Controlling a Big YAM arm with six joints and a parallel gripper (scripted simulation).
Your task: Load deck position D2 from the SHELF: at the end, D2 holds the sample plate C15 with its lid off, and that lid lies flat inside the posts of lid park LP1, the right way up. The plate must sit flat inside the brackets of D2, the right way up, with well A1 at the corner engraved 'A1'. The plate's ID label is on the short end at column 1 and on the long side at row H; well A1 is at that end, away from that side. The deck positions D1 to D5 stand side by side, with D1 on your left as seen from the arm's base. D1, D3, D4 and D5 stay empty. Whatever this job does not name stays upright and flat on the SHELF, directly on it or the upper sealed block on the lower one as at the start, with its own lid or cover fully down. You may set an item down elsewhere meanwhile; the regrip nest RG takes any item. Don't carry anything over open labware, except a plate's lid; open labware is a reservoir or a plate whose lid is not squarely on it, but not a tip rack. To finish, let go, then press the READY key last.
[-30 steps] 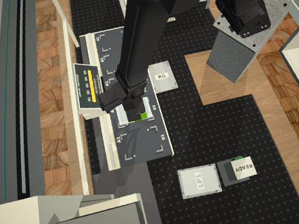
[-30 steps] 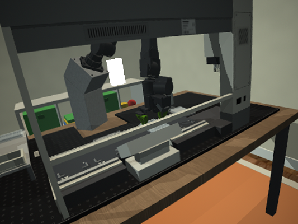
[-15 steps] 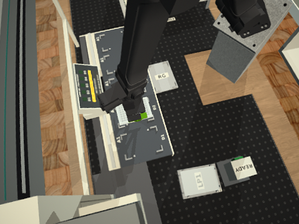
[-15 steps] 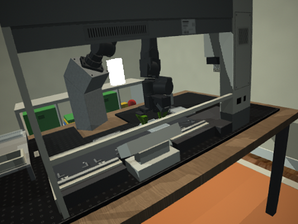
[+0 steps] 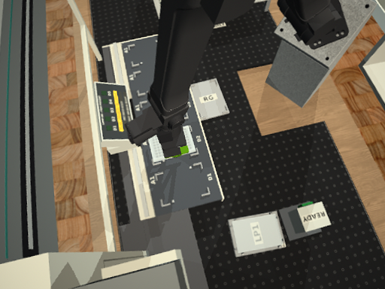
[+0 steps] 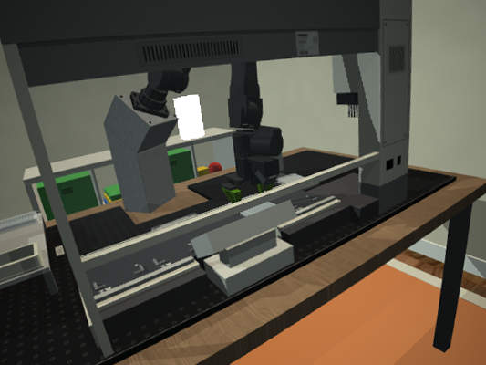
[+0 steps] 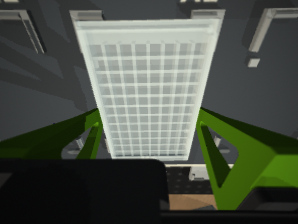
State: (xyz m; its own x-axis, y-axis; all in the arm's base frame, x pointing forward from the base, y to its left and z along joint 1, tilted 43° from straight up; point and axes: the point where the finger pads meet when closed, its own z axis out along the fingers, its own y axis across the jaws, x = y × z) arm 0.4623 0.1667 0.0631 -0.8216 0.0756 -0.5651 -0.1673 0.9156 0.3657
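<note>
My hand is 10 mm short of the sample plate. Round my hand: lid park LP1: 220 mm behind, 270 mm to the left, 60 mm below; clear plate lid: 220 mm behind, 270 mm to the left, 50 mm below; regrip nest RG: 120 mm behind, 180 mm to the right, 60 mm below.
</note>
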